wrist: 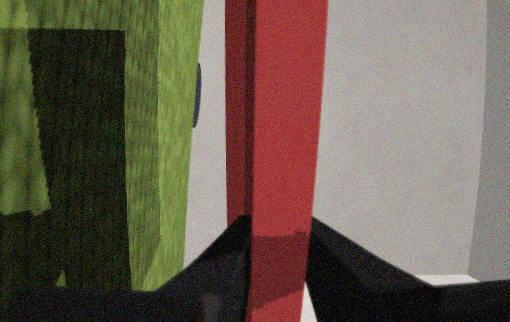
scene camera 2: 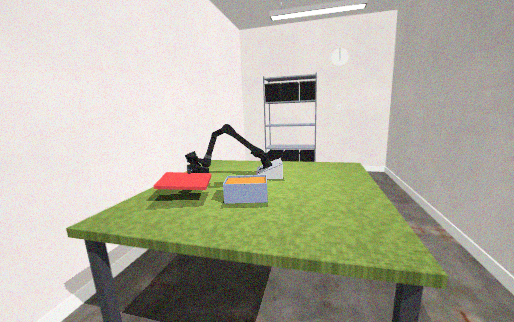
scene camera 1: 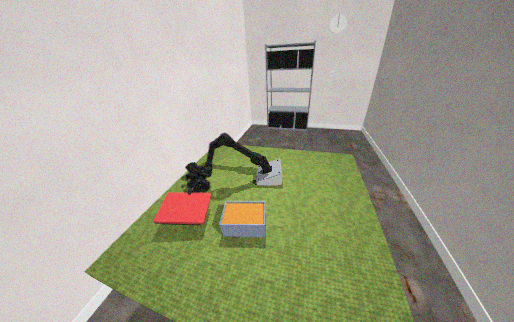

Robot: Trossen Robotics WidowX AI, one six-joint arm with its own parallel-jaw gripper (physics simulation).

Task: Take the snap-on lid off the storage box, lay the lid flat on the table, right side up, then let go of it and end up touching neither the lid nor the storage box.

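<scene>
The red lid (scene camera 1: 183,208) (scene camera 2: 183,181) (wrist: 287,115) is off the box, held about level above the table left of the box, with its shadow on the table below it. Its smooth face is up. My gripper (scene camera 1: 191,192) (wrist: 274,226) is shut on the lid's edge at the side nearer the arm's base; in the wrist view one finger is on each side of the edge. The storage box (scene camera 1: 243,230) (scene camera 2: 245,193) is blue-grey, stands upright and open on the table, and shows orange inside. The lid and the box are apart.
The green table (scene camera 1: 320,260) (scene camera 2: 320,225) carries everything. The arm's grey base (scene camera 1: 273,175) (scene camera 2: 275,171) stands behind the box. A wall (scene camera 1: 100,100) runs along the left. A shelf rack (scene camera 1: 289,90) (scene camera 2: 291,125) stands at the far wall.
</scene>
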